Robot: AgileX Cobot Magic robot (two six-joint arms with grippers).
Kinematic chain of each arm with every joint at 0, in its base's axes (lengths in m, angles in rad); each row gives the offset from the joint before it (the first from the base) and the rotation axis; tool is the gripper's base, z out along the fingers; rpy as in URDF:
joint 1: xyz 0 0 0.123 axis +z
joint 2: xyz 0 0 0 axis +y
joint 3: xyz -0.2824 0 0.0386 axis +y
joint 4: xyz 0.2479 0 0.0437 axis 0.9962 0 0.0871
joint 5: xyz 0 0 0 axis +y
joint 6: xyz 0.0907 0 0.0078 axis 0.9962 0 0.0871
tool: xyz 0 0 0 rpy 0 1.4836 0
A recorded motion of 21 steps. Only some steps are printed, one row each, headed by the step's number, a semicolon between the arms.
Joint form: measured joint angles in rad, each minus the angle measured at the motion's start. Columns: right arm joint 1, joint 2, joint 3, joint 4, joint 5, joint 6; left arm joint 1, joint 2, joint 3, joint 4, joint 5, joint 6.
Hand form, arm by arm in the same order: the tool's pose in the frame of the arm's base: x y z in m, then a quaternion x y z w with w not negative. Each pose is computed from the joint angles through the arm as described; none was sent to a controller.
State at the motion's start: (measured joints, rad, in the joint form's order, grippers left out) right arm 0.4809 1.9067 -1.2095 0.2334 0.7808 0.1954; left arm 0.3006 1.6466 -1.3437 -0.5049 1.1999 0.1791
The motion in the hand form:
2: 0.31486 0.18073 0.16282 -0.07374 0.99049 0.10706 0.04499; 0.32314 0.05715 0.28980 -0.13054 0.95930 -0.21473 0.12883
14: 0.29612 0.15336 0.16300 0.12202 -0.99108 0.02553 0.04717; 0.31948 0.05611 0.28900 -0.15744 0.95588 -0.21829 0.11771
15: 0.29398 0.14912 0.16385 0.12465 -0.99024 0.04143 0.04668; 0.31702 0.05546 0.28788 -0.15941 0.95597 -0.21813 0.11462
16: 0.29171 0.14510 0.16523 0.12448 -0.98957 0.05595 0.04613; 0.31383 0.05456 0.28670 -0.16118 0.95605 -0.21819 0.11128
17: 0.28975 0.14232 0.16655 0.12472 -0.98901 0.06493 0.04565; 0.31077 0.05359 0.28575 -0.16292 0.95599 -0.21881 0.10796
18: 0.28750 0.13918 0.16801 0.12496 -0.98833 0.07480 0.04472; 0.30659 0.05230 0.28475 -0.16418 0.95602 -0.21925 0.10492
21: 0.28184 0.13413 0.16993 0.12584 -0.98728 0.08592 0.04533; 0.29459 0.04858 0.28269 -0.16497 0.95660 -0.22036 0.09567
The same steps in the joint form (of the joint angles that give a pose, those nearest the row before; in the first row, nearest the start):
2: 0.0000 0.0000 -0.0009 -0.0096 0.0243 -0.0059; 0.0000 0.0000 0.0000 0.0000 0.0019 -0.0001
14: 0.0010 -0.0173 0.0170 -0.2501 0.2867 0.0503; 0.0000 -0.0099 0.0146 0.0023 0.0073 -0.0571
15: 0.0010 -0.0275 0.0299 -0.2845 0.2947 0.0630; 0.0000 -0.0168 0.0269 0.0039 0.0073 -0.0603
16: 0.0009 -0.0388 0.0423 -0.3154 0.3037 0.0791; 0.0000 -0.0260 0.0423 0.0049 0.0073 -0.0627
17: 0.0009 -0.0485 0.0521 -0.3346 0.3098 0.0883; 0.0000 -0.0349 0.0565 0.0049 0.0083 -0.0652
18: 0.0009 -0.0598 0.0638 -0.3558 0.3157 0.0985; 0.0000 -0.0479 0.0757 0.0049 0.0082 -0.0662
21: 0.0009 -0.0827 0.0912 -0.3785 0.3216 0.1082; 0.0000 -0.0848 0.1261 0.0061 0.0140 -0.0662

